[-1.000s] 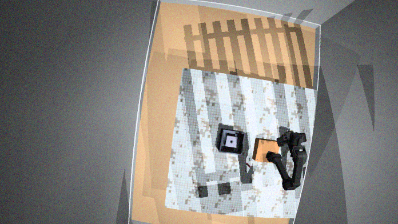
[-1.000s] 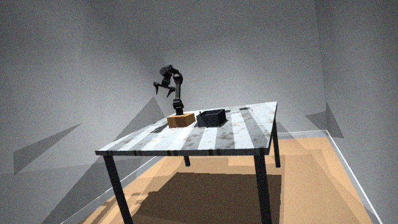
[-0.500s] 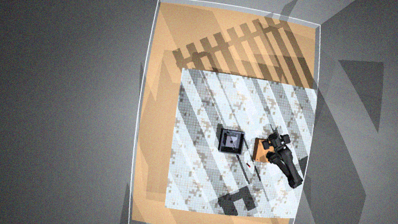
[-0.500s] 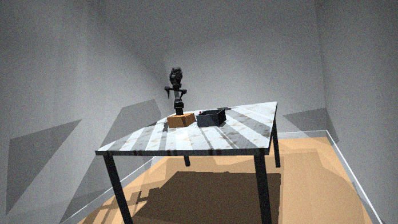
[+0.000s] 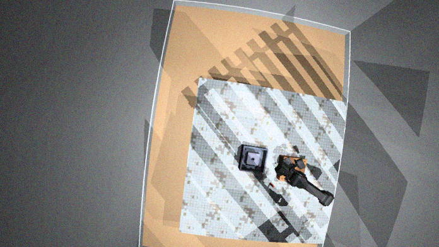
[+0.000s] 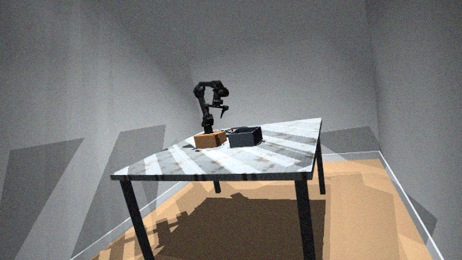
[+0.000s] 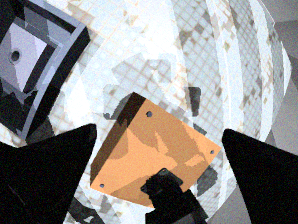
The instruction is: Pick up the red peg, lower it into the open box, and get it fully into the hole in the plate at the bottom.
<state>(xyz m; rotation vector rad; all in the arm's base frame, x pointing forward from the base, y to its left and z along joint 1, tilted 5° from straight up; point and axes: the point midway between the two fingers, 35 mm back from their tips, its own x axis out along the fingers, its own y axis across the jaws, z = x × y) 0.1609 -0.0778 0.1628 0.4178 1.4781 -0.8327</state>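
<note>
Now: the red peg 3 cm behind my gripper tip, 23 cm to the left of it and 18 cm below it. Also, from my gripper tip: plate (19 cm ahead, 8 cm to the left, 18 cm below); dark box (19 cm ahead, 8 cm to the left, 20 cm below).
</note>
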